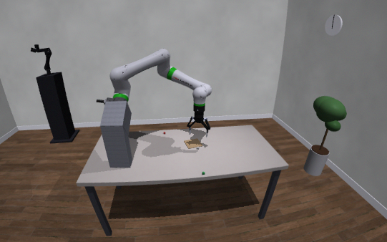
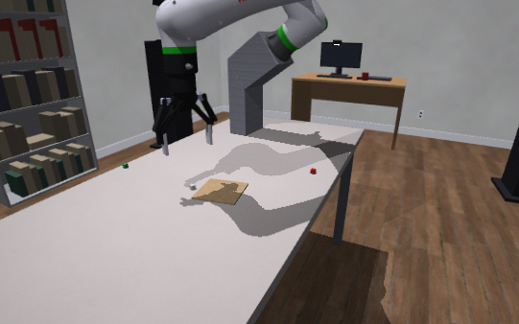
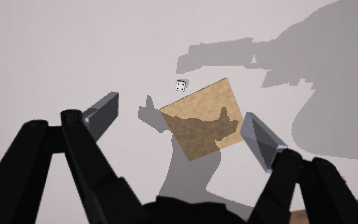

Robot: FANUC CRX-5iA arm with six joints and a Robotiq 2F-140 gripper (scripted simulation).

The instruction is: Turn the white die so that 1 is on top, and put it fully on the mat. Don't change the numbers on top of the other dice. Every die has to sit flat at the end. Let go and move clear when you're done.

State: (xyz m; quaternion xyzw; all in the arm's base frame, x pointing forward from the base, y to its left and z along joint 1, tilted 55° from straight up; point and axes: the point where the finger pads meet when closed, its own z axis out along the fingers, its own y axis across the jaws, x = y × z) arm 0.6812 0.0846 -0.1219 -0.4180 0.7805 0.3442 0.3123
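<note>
The white die is 14 cm below my hand. The rest, counted from my hand: red die 27 cm behind, 33 cm to the left, 14 cm below; then tan mat 2 cm behind, 9 cm to the left, 15 cm below; then green die 4 cm behind, 34 cm to the right, 14 cm below.
</note>
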